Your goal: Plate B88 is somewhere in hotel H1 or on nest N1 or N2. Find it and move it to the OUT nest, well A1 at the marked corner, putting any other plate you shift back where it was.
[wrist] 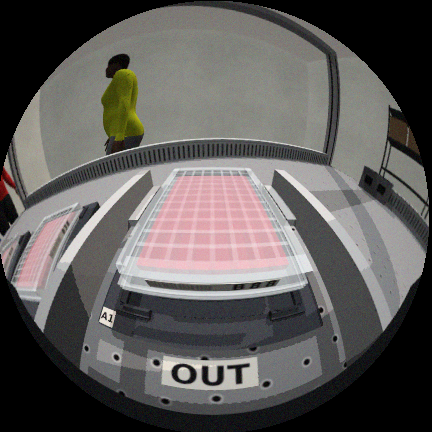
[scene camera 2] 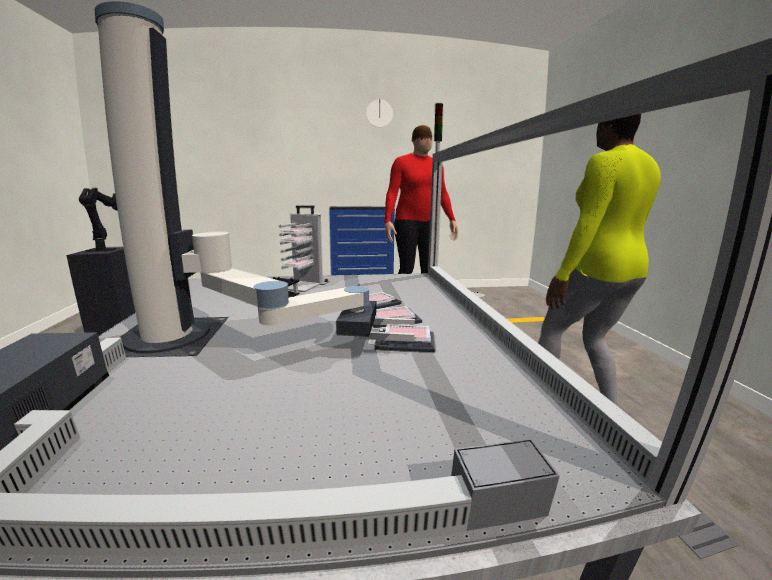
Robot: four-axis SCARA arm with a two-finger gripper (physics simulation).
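Where they show: gripper, fingertip midpoint: (wrist: 211,177) (scene camera 2: 414,329); arm's base at its link origin: (scene camera 2: 168,338).
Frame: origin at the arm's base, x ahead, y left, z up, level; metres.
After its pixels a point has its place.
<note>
Plate B88 (wrist: 211,221) {x 0.698, y -0.105, z 0.049 m} (scene camera 2: 408,332) {x 0.727, y -0.122, z 0.048 m} is a clear plate with pink wells, and its label "B88" is on the near end in the wrist view. My gripper (wrist: 211,177) {x 0.745, y -0.116, z 0.054 m} (scene camera 2: 356,321) is shut on it, with one finger along each long side. The plate hangs very low over the dark OUT nest (wrist: 217,322) {x 0.656, y -0.098, z 0.025 m} (scene camera 2: 404,346) {x 0.709, y -0.161, z 0.025 m} and is lined up with it. I cannot tell whether it touches the nest. The A1 mark (wrist: 106,317) {x 0.660, y -0.039, z 0.025 m} sits at the nest's near left corner, and the OUT label (wrist: 209,372) lies in front of it.
Two other pink plates rest on the neighbouring nests, one (wrist: 42,250) {x 0.701, y 0.052, z 0.039 m} (scene camera 2: 394,312) {x 0.720, y 0.079, z 0.036 m} beside the OUT nest and one (scene camera 2: 381,298) {x 0.695, y 0.233, z 0.038 m} beyond it. Hotel H1 (scene camera 2: 304,246) {x 0.383, y 0.581, z 0.186 m} stands at the back. The slotted table rail (scene camera 2: 548,374) {x 1.004, y -0.384, z 0.039 m} runs along the right, with a grey box (scene camera 2: 505,478) {x 0.737, y -0.695, z 0.088 m} at the front. A person in yellow (scene camera 2: 610,250) and a person in red (scene camera 2: 416,199) stand outside the frame.
</note>
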